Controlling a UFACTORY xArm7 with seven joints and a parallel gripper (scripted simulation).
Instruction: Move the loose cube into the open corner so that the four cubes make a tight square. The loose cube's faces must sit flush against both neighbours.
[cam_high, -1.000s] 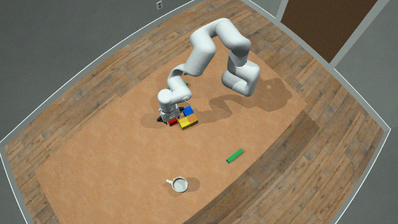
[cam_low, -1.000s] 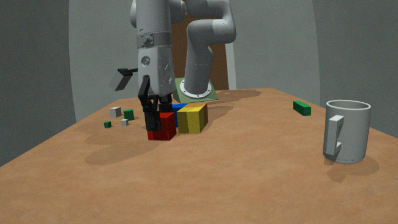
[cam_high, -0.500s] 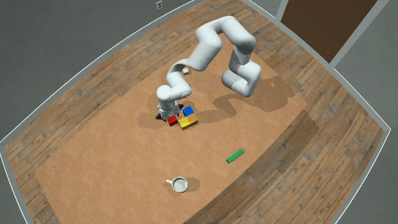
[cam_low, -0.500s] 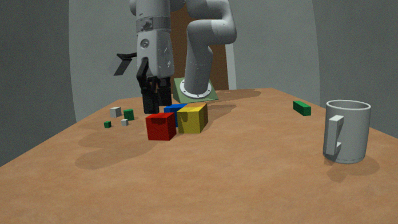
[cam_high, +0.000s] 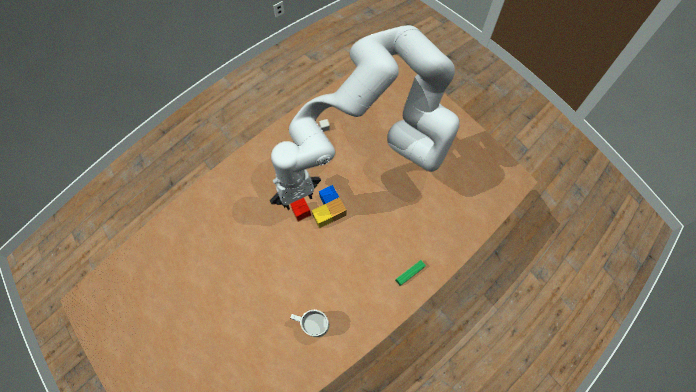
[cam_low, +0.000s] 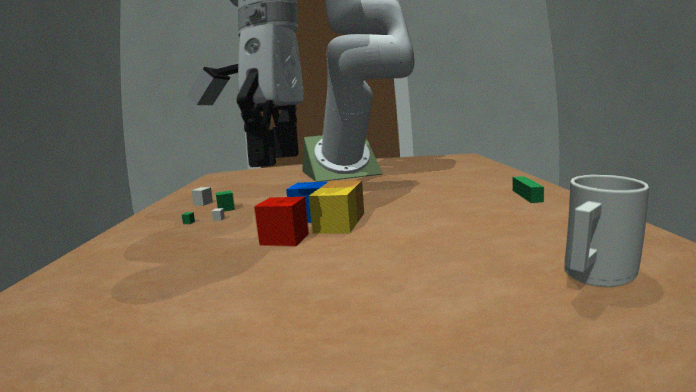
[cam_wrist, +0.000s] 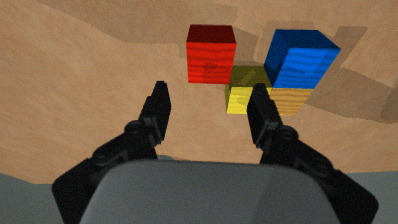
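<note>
My hand is 90 mm above the red cube. The rest, counted from my hand: yellow cube: 30 mm behind, 70 mm to the left, 90 mm below; then orange cube: 80 mm behind, 90 mm to the left, 90 mm below; then blue cube: 90 mm behind, 40 mm to the left, 90 mm below.
</note>
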